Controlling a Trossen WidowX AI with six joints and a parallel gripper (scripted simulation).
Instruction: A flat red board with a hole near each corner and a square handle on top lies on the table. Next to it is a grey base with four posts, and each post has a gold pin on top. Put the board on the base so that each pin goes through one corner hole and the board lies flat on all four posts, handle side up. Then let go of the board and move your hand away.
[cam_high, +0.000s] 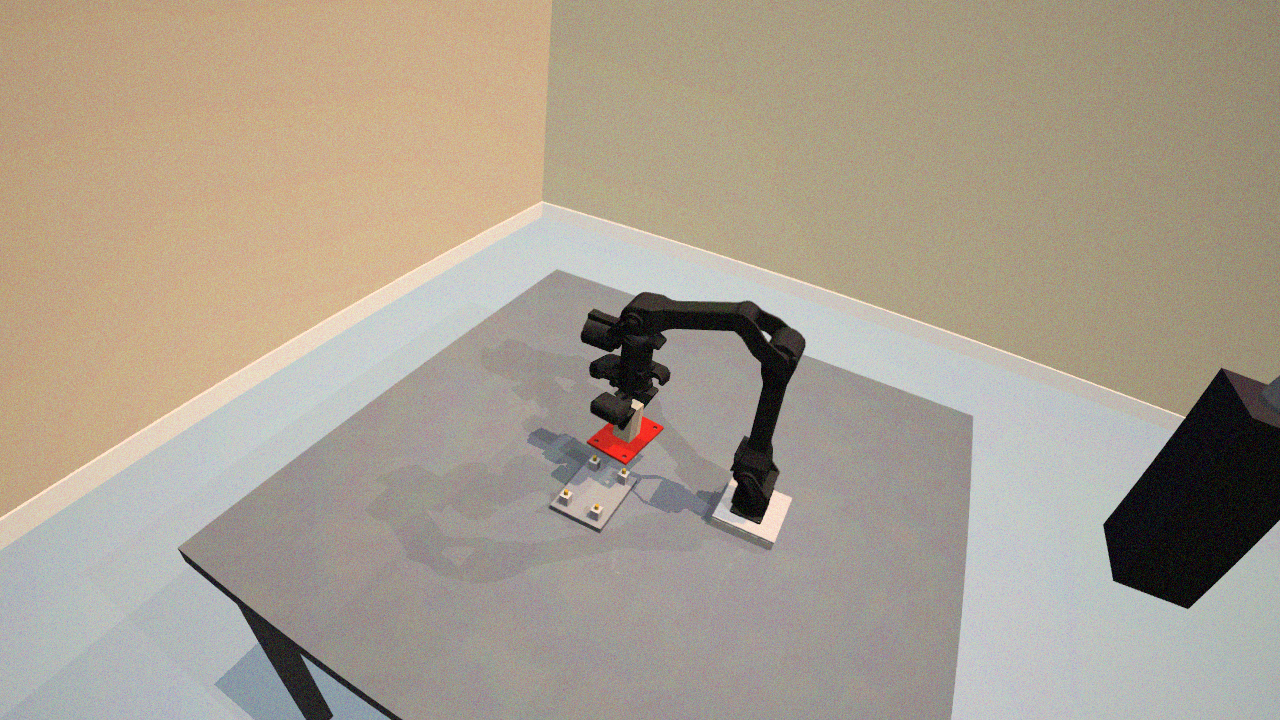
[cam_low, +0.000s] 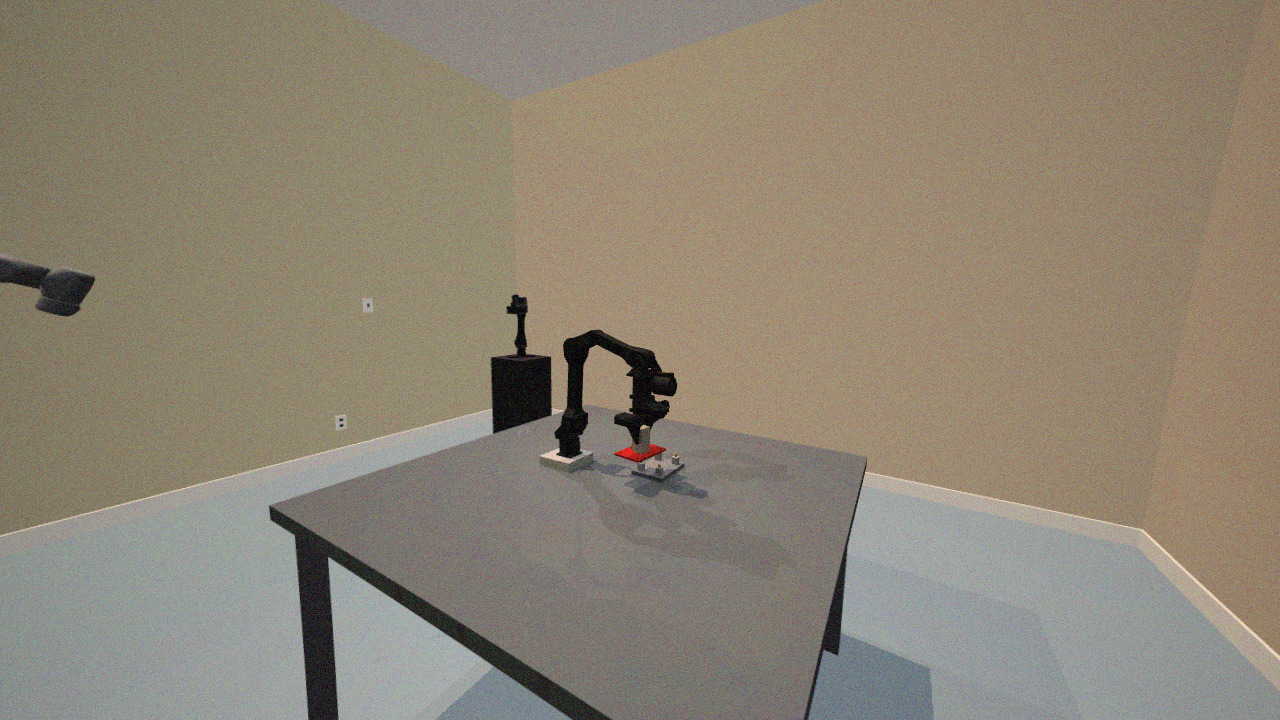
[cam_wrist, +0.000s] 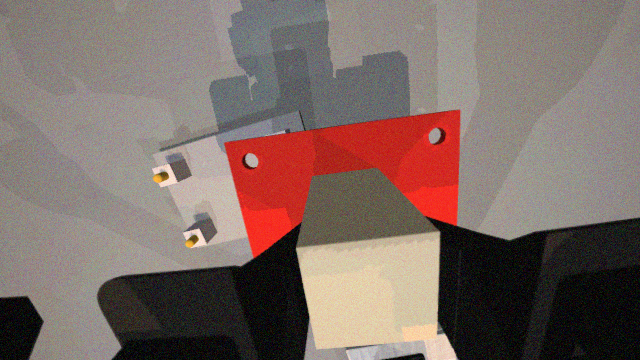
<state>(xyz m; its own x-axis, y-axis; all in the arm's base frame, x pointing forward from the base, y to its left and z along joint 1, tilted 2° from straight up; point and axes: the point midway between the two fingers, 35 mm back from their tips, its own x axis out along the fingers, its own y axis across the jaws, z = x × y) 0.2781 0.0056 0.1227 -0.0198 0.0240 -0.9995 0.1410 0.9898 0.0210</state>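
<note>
Now: the grey base 12 cm below my gripper tip, 10 cm to the left of it and 1 cm ahead of it. From my gripper tip the other things lie so: red board: 1 cm below.
</note>
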